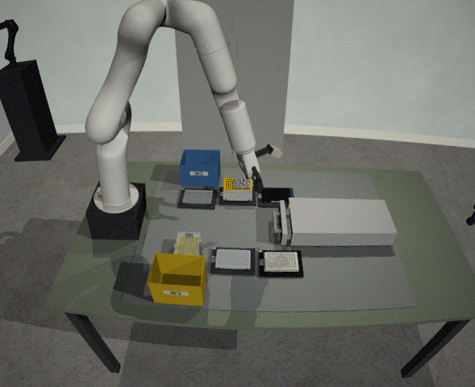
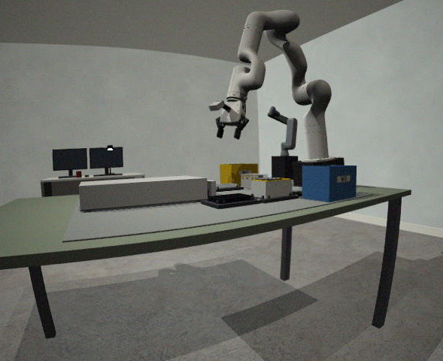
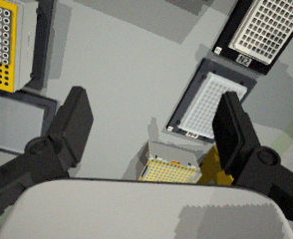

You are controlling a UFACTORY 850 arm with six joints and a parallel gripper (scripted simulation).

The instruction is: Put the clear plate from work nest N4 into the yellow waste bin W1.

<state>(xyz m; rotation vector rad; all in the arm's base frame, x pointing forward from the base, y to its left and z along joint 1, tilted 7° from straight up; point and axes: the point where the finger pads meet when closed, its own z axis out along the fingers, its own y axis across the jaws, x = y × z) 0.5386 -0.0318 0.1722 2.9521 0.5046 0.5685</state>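
Right now the dark nest N4 is 240 mm below my hand, 180 mm to the right of it and 80 mm behind it. The rest, counted from my hand: black plate (230 mm below, 190 mm to the left, 120 mm ahead); white plate (230 mm below, 190 mm to the right, 100 mm ahead); yellow tip rack (200 mm to the left, 190 mm below, 60 mm behind).
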